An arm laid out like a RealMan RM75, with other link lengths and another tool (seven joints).
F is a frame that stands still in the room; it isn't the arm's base.
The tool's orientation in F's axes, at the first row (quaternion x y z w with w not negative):
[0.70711, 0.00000, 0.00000, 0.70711]
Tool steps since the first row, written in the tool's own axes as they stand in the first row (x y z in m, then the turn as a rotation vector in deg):
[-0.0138, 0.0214, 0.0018, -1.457, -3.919, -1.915]
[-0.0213, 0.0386, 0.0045, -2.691, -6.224, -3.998]
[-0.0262, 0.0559, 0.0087, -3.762, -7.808, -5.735]
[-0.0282, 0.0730, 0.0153, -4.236, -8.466, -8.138]
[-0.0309, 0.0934, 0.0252, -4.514, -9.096, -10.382]
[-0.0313, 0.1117, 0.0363, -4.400, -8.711, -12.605]
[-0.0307, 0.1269, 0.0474, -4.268, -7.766, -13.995]
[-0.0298, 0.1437, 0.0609, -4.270, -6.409, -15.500]
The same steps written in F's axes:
[-0.0138, -0.0018, 0.0214, -1.457, 1.915, -3.919]
[-0.0213, -0.0045, 0.0386, -2.691, 3.998, -6.224]
[-0.0262, -0.0087, 0.0559, -3.762, 5.735, -7.808]
[-0.0282, -0.0153, 0.0730, -4.236, 8.138, -8.466]
[-0.0309, -0.0252, 0.0934, -4.514, 10.382, -9.096]
[-0.0313, -0.0363, 0.1117, -4.400, 12.605, -8.711]
[-0.0307, -0.0474, 0.1269, -4.268, 13.995, -7.766]
[-0.0298, -0.0609, 0.1437, -4.270, 15.500, -6.409]

